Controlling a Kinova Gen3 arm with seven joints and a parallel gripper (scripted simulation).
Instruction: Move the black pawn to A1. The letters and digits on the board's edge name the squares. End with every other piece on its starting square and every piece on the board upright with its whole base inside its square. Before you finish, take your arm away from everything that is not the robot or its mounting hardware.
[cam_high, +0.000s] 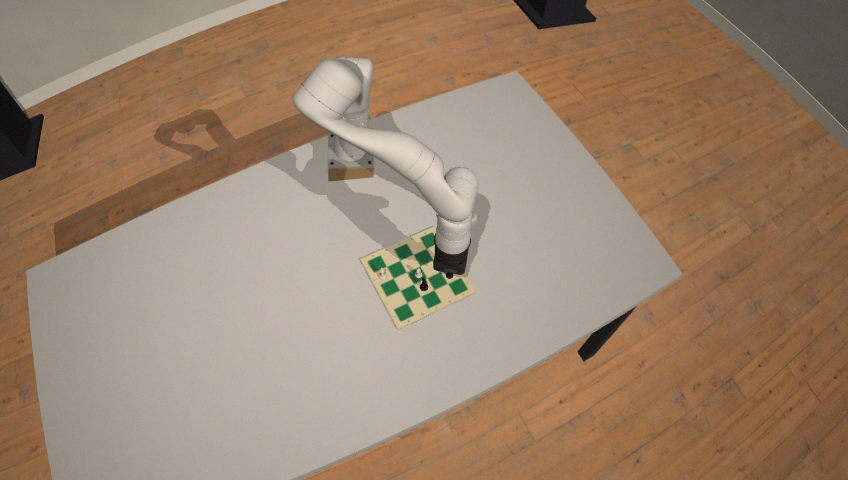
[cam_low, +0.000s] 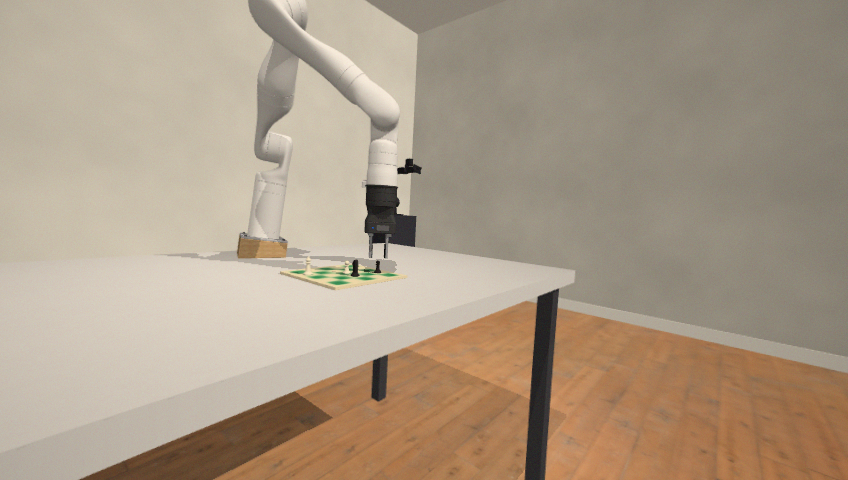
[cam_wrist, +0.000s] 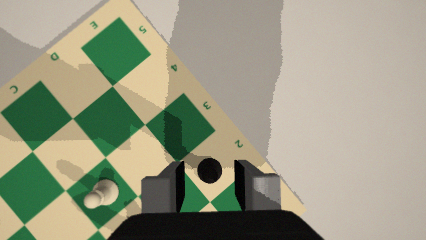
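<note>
Now: the black pawn 40 mm below my hand. The rest, counted from my hand: chessboard: 30 mm behind, 80 mm to the right, 60 mm below; black knight: 10 mm ahead, 70 mm to the right, 40 mm below; white pawn: 30 mm behind, 70 mm to the right, 40 mm below.
</note>
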